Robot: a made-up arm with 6 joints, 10 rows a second.
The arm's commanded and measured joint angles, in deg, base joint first. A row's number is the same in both.
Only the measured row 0 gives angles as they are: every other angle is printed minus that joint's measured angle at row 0.
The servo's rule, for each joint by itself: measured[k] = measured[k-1] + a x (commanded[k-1-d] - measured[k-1]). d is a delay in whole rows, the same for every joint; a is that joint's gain. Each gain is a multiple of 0.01, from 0.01 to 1. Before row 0 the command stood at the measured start. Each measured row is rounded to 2 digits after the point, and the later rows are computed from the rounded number. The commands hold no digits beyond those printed.
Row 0, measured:
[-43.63 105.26 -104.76 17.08 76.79 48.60]
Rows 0 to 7, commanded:
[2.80 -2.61 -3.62 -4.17 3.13 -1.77]
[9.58 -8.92 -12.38 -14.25 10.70 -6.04]
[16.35 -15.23 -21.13 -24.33 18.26 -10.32]
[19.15 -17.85 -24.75 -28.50 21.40 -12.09]
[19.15 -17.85 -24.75 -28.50 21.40 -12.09]
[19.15 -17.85 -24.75 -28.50 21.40 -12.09]
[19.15 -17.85 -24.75 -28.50 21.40 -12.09]
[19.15 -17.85 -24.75 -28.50 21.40 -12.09]
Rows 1 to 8, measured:
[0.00 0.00 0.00 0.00 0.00 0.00]
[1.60 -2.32 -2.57 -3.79 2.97 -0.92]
[6.15 -8.19 -9.54 -13.31 10.31 -3.58]
[11.96 -14.46 -17.77 -23.34 17.86 -7.08]
[16.06 -17.48 -22.73 -28.04 21.22 -9.69]
[17.82 -17.81 -24.16 -28.46 21.39 -10.94]
[18.58 -17.85 -24.58 -28.50 21.40 -11.54]
[18.90 -17.85 -24.70 -28.50 21.40 -11.83]
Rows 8 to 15, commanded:
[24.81 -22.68 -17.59 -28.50 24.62 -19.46]
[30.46 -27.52 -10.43 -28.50 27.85 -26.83]
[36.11 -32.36 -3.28 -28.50 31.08 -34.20]
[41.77 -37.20 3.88 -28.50 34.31 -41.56]
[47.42 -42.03 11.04 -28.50 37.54 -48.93]
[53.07 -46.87 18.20 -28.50 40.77 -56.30]
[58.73 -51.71 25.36 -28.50 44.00 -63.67]
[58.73 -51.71 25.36 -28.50 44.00 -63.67]
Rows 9 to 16, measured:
[19.04 -17.85 -24.74 -28.50 21.40 -11.97]
[22.33 -22.15 -19.66 -28.50 24.46 -15.86]
[26.96 -26.93 -13.11 -28.50 27.68 -21.56]
[32.18 -31.76 -6.13 -28.50 30.91 -28.13]
[37.65 -36.60 0.98 -28.50 34.14 -35.11]
[43.22 -41.43 8.12 -28.50 37.37 -42.30]
[48.83 -46.27 15.28 -28.50 40.60 -49.58]
[54.47 -51.11 22.44 -28.50 43.83 -56.91]

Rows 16 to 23, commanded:
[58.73 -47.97 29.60 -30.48 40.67 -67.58]
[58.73 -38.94 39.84 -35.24 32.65 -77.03]
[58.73 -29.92 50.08 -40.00 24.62 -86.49]
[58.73 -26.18 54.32 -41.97 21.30 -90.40]
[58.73 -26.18 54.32 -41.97 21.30 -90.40]
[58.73 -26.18 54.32 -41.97 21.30 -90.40]
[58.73 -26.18 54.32 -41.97 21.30 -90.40]
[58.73 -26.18 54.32 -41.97 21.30 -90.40]
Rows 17 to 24, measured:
[56.90 -51.64 24.51 -28.50 43.99 -60.43]
[57.94 -48.37 28.12 -30.30 40.84 -64.15]
[58.39 -39.98 36.44 -34.80 33.06 -70.85]
[58.58 -31.03 46.12 -39.53 25.04 -78.98]
[58.67 -26.71 51.94 -41.75 21.49 -84.92]
[58.70 -26.24 53.63 -41.95 21.31 -87.77]
[58.72 -26.19 54.12 -41.97 21.30 -89.14]
[58.73 -26.18 54.26 -41.97 21.30 -89.80]

